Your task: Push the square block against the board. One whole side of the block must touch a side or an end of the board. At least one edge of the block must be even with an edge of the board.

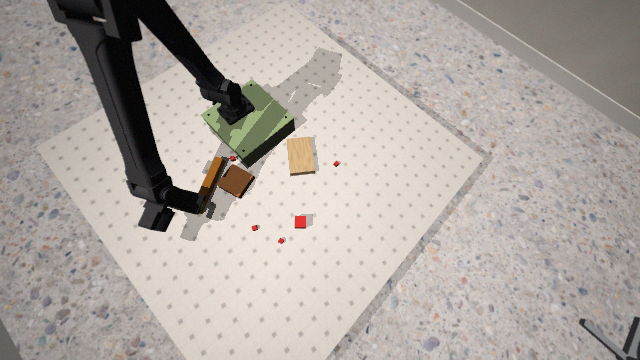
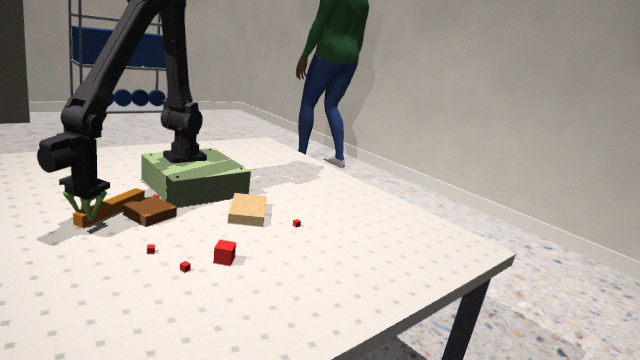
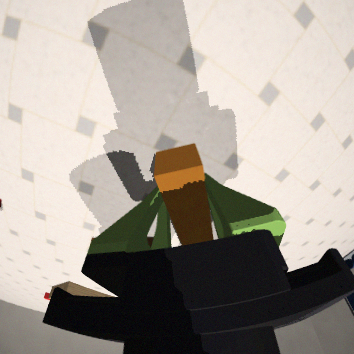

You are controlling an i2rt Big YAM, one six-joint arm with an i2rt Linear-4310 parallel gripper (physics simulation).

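Where they show: gripper, fingertip midpoint: (image 1: 199,205) (image 2: 86,217) (image 3: 183,183); arm's base, origin of the base link: (image 1: 236,110) (image 2: 184,157).
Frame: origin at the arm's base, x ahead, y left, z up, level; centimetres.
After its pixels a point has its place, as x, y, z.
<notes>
A long orange-brown board (image 1: 213,172) {12.9, -21.8, -5.5} (image 2: 117,202) {15.9, -24.7, -5.8} (image 3: 179,165) {20.8, -35.3, -6.0} lies flat on the tiled table (image 1: 358,223) {64.0, 6.8, -8.6} (image 2: 358,268) {65.7, 17.9, -8.6}, just in front of the arm's green base (image 1: 261,125) {11.6, 3.1, 0.0} (image 2: 201,183) {17.9, -1.9, -2.1}. My gripper (image 1: 203,198) {19.5, -33.0, -7.3} (image 2: 88,210) {19.5, -33.0, -7.3} (image 3: 183,183) {19.5, -33.0, -7.3} is shut on the board's near end, its green fingers on either side of it. The brown square block (image 1: 236,180) {21.1, -17.3, -5.7} (image 2: 149,209) {23.0, -18.4, -5.7} lies right beside the board, turned at an angle to it. One corner of the block is close to the board. I cannot tell whether they touch.
A light wooden block (image 1: 301,154) {28.9, 8.4, -5.7} (image 2: 247,208) {31.0, 6.4, -5.7} lies to the right of the base. A larger red cube (image 1: 300,221) {49.1, -9.4, -4.6} (image 2: 224,251) {50.8, -10.5, -5.1} and several small red cubes (image 1: 254,228) {39.6, -23.2, -7.0} (image 2: 184,266) {50.0, -19.4, -7.2} are scattered in front. A person (image 2: 335,67) stands by the wall, and a shelf rack (image 2: 71,53) stands behind.
</notes>
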